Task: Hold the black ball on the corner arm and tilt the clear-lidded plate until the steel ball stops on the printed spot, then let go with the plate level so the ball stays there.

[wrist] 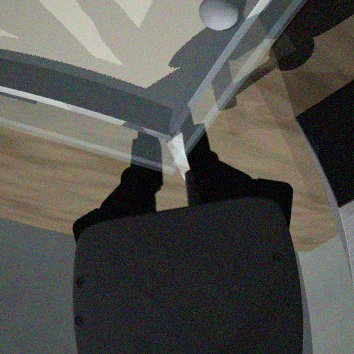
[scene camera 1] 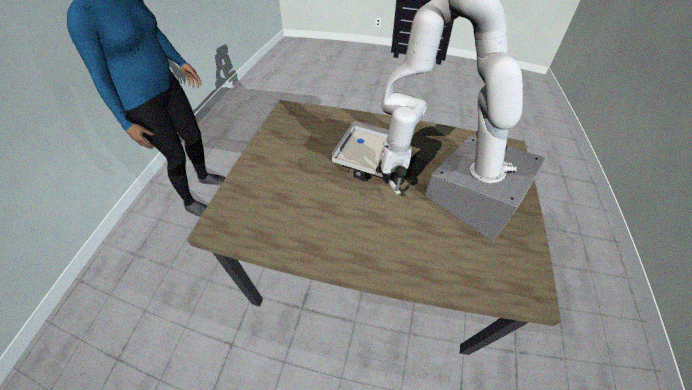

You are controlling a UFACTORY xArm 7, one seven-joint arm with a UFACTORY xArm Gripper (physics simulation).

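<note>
The clear-lidded plate [scene camera 1: 355, 166] [wrist: 165, 35] is a shallow square tray with a pale floor; its exact tilt is hard to tell. The blue printed spot [scene camera 1: 360, 141] shows toward its far left part in the scene view. The steel ball [wrist: 219, 14] lies on the plate floor beside a side wall, near the corner by my gripper, away from the spot. My gripper [scene camera 1: 391, 182] [wrist: 169, 127] is at the plate's near right corner, shut on the black ball of the corner arm; the ball is hidden by the fingers and the dark gripper body.
The plate stands over a wooden table [scene camera 1: 320, 220]. A small black part [scene camera 1: 361, 175] shows under its front edge. The grey robot base block [scene camera 1: 465, 200] stands to the right. A person [scene camera 1: 135, 65] stands beyond the table's left edge. A dark drawer cabinet [scene camera 1: 404, 27] is at the back wall.
</note>
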